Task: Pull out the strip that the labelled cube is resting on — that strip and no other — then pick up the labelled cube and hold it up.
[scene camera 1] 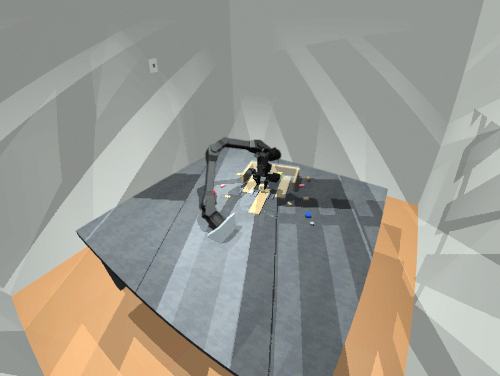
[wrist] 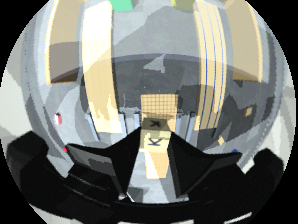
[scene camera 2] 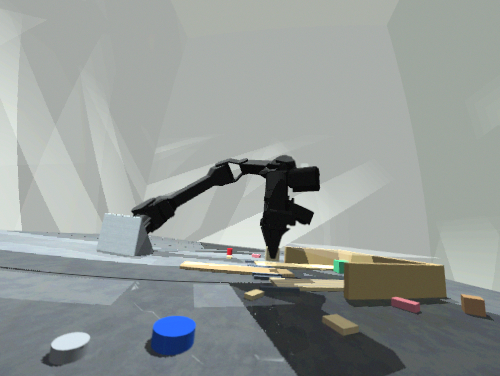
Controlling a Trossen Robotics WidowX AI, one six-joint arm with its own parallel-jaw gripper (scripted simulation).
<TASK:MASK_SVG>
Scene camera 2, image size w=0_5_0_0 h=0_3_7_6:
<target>my gripper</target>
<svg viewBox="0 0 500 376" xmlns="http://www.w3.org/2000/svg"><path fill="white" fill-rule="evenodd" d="M267 190L264 196L263 218L260 220L260 226L271 259L276 259L282 236L291 230L287 228L287 225L294 227L296 221L301 225L309 225L314 213L295 204L295 198L292 198L290 201L290 196L288 196L286 191Z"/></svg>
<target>blue disc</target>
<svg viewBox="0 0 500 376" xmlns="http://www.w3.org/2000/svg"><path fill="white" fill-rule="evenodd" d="M156 321L151 338L151 348L155 352L162 355L176 355L191 349L194 343L196 327L192 319L184 316L168 316Z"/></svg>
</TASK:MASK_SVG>
